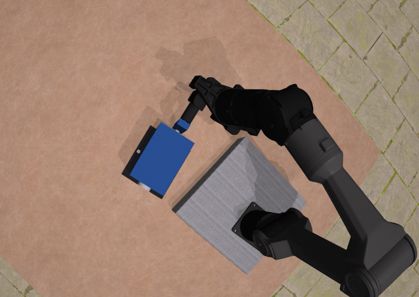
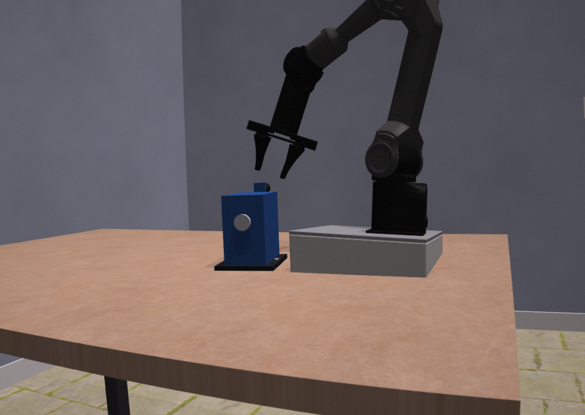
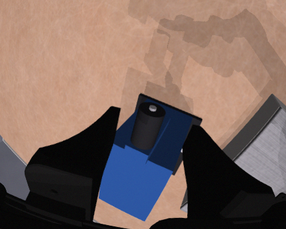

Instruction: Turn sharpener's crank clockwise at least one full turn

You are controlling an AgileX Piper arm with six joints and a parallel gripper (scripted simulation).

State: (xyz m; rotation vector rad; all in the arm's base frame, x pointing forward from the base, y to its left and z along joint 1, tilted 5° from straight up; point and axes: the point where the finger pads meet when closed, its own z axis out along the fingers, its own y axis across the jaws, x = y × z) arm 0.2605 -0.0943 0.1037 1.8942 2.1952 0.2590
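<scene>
Right now the black crank handle is 3 cm below my hand, 2 cm to the left of it and 1 cm ahead of it. Also, from my hand: crank 4 cm below, 3 cm to the left, 1 cm ahead.
</scene>
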